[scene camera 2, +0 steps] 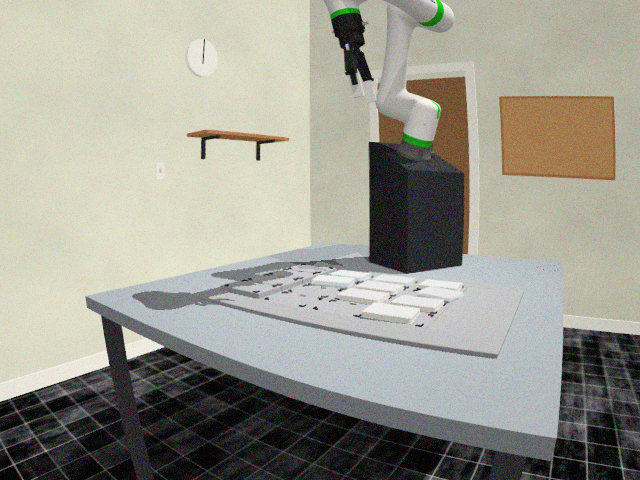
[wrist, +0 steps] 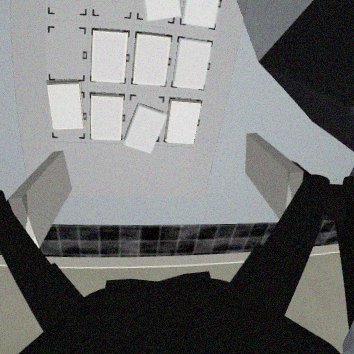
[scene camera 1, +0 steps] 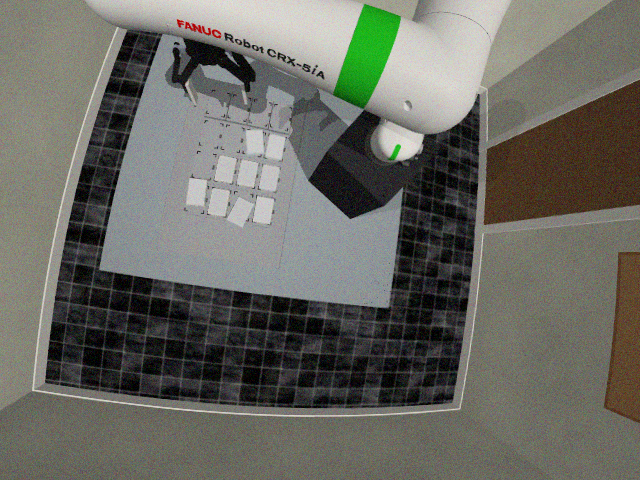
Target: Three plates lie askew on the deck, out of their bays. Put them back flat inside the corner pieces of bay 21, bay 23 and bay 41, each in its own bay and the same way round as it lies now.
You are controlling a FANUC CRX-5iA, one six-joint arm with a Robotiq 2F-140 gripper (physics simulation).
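Where they show: gripper, fingertip midpoint: [scene camera 2: 365, 99] [wrist: 156, 161] [scene camera 1: 221, 100]; arm's base at its link origin: [scene camera 2: 413, 155].
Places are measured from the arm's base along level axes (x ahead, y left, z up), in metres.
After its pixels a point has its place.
Observation:
Three white plates lie askew on the grey deck [scene camera 1: 258, 242] {y 0.429, x 0.360, z -0.439 m} [scene camera 2: 465, 330] {y 0.465, x 0.711, z -0.440 m} [wrist: 110, 165] {y 0.439, x 0.560, z -0.440 m}. One plate [scene camera 1: 240, 211] {y 0.306, x 0.476, z -0.424 m} [scene camera 2: 439, 293] {y 0.312, x 0.491, z -0.424 m} [wrist: 145, 127] {y 0.298, x 0.475, z -0.424 m} is strongly turned across its corner pieces, between two straight plates. A second plate [scene camera 1: 196, 192] {y 0.267, x 0.697, z -0.424 m} [scene camera 2: 390, 312] {y 0.270, x 0.716, z -0.424 m} [wrist: 65, 105] {y 0.260, x 0.696, z -0.424 m} at the row's left end is slightly turned and shifted off its lower corner pieces. A third plate [scene camera 1: 254, 142] {y -0.046, x 0.498, z -0.424 m} [scene camera 2: 333, 280] {y -0.040, x 0.515, z -0.424 m} [wrist: 162, 7] {y -0.017, x 0.486, z -0.425 m} is slightly turned; the wrist view cuts it off. Bay numbers are not readable. My gripper [scene camera 1: 220, 102] {y 0.098, x 0.541, z 0.128 m} [scene camera 2: 363, 96] {y 0.098, x 0.541, z 0.128 m} [wrist: 156, 161] {y 0.098, x 0.541, z 0.128 m} is open and empty, high above the table.
Several other white plates sit straight inside corner pieces, one [scene camera 1: 219, 202] {y 0.287, x 0.582, z -0.425 m} [wrist: 107, 117] {y 0.282, x 0.582, z -0.426 m} between the two askew ones of its row. The black pedestal [scene camera 1: 343, 186] {y 0.129, x 0.068, z -0.198 m} [scene camera 2: 434, 217] {y 0.125, x 0.077, z -0.246 m} [wrist: 320, 75] {y 0.035, x 0.178, z -0.190 m} stands beside the deck on the blue-grey table [scene camera 1: 336, 258] {y 0.420, x -0.041, z -0.450 m} [scene camera 2: 310, 356] {y 0.240, x 0.984, z -0.450 m}. The arm's shadow covers the deck's far end.

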